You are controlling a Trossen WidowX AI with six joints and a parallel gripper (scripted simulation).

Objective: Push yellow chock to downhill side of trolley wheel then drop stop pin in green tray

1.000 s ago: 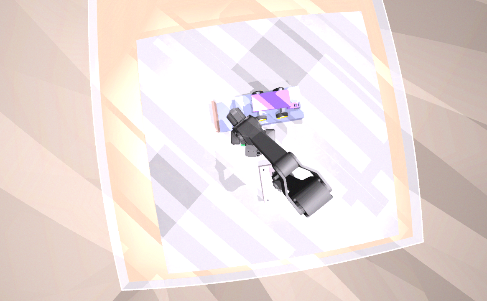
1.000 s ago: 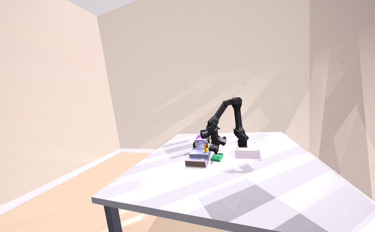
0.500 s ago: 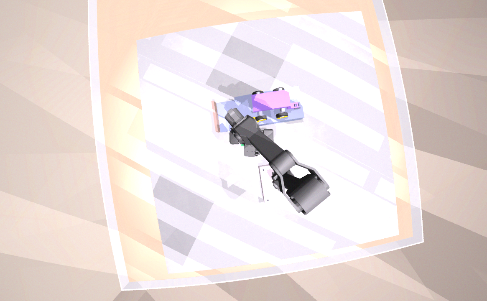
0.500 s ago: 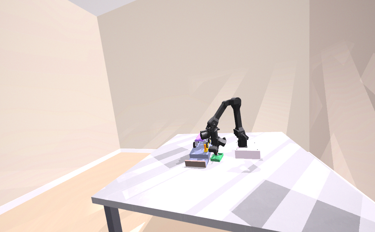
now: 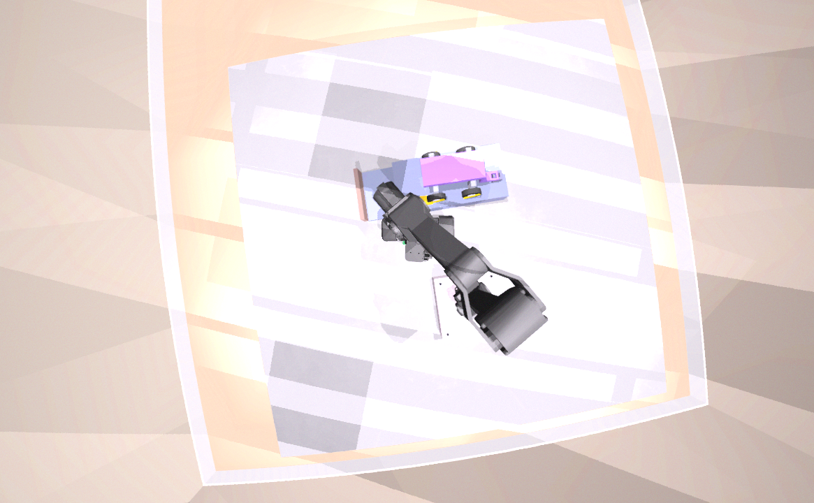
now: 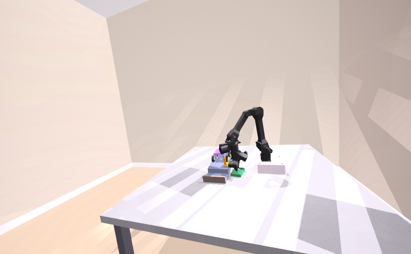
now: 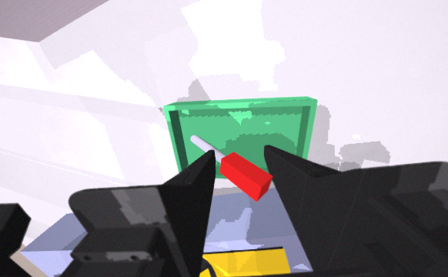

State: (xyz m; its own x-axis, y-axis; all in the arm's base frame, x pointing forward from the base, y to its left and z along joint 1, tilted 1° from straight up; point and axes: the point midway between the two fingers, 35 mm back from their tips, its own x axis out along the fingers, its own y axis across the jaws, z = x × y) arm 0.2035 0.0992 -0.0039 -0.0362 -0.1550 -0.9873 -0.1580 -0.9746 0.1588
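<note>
Now: the red-headed stop pin 1 cm to the right of my gripper tip and 1 cm below it. The rest, counted from my gripper tip: purple trolley (13 cm ahead, 10 cm to the right, 8 cm above); green tray (4 cm below); yellow chock (8 cm ahead, 5 cm above).
</note>
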